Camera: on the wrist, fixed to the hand. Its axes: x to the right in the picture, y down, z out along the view.
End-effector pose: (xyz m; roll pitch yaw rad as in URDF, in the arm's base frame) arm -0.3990 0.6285 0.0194 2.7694 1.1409 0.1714
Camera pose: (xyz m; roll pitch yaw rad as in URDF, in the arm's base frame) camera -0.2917 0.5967 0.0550 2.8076 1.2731 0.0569
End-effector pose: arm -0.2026 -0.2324 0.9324 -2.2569 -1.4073 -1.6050
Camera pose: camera -0.3192 -0.2442 0.9393 -2.5653 -1.3069 -1.1414
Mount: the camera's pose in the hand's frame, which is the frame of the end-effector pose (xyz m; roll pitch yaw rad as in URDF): 0.0094 0.0848 -0.0807 0.1467 -0.1370 -0.0175
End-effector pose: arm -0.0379 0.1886 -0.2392 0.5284 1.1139 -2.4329
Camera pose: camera 0.0515 0.1151 -0.2595 0.5383 0.9986 -2.5883
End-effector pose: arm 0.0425 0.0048 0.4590 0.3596 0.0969 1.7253
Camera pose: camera -0.0647 -0.0069 0.4126 0.5028 -0.0253 1.6609
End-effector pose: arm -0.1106 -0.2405 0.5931 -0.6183 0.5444 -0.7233
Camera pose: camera -0.1344 -0.1897 0.4899 -0.4396 0.4216 -0.6520
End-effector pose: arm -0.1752 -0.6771 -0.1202 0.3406 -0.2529 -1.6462
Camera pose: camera -0.0702 -0.7061 -0.1641 0.5067 -0.3756 -1.7129
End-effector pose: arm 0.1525 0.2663 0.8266 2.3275 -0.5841 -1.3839
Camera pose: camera 0.1424 0.3221 0.9294 2.5228 -0.4751 -1.4823
